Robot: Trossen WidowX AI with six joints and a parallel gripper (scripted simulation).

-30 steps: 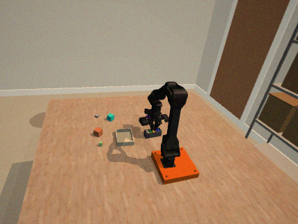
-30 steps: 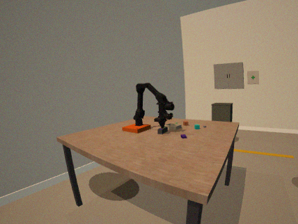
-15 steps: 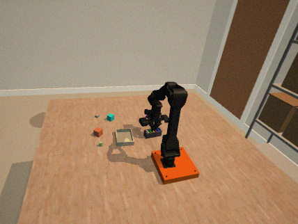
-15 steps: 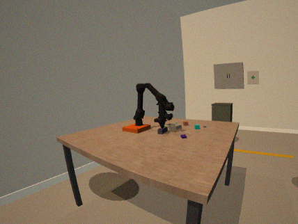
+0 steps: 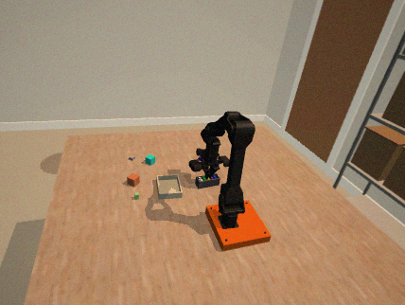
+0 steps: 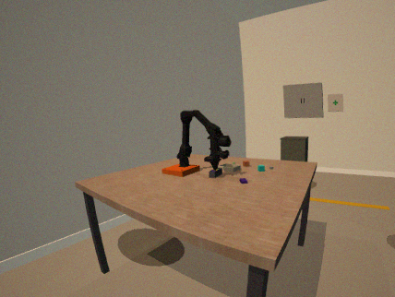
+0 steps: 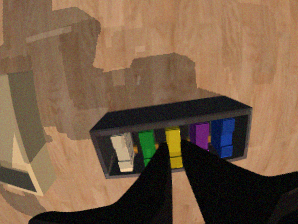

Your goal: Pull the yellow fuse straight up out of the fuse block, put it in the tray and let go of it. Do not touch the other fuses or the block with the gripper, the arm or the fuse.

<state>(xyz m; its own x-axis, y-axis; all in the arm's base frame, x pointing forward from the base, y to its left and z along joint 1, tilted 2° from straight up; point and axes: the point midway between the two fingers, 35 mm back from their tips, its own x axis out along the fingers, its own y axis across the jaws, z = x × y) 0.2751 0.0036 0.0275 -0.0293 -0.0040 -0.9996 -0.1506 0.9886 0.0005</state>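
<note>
Now: gripper tip 1 cm past the grey tray, 18 cm to the right of it and 3 cm above it. Also, from my gripper tip: teal cube 21 cm ahead, 25 cm to the left, 2 cm below; then purple block 22 cm ahead, 4 cm to the right, 3 cm below; then yellow fuse 1 cm below.
</note>
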